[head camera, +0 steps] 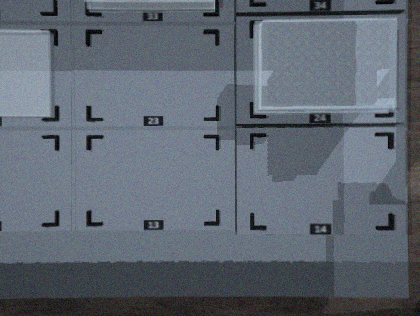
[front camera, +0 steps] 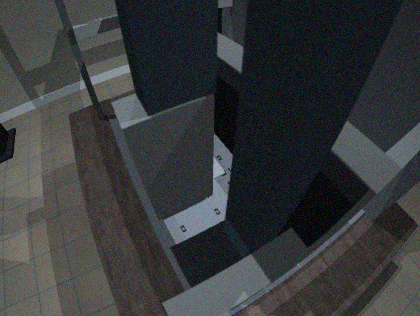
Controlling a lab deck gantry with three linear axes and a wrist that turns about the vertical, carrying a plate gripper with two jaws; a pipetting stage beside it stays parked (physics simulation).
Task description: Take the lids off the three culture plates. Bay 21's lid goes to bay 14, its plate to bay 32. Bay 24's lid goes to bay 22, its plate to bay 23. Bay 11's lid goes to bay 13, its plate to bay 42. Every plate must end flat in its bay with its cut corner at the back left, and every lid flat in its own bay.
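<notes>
In the head view, a pale plate lies in bay 24; I cannot make out its cut corner. A smooth white lid shows in part at the left edge, in the bay left of bay 23. Bay 23, bay 13 and bay 14 hold no plate or lid. In the front view, a small white piece of a plate or lid shows between the columns; I cannot tell which. The gripper's jaws do not show in either view; the large columns hide much of the deck. Bays 11, 21, 32 and 42 cannot be made out.
A grey box-shaped stage hangs over the deck in the front view. A wide dark column stands right of it. A pale beam crosses the front. The front edge of another plate shows in bay 33.
</notes>
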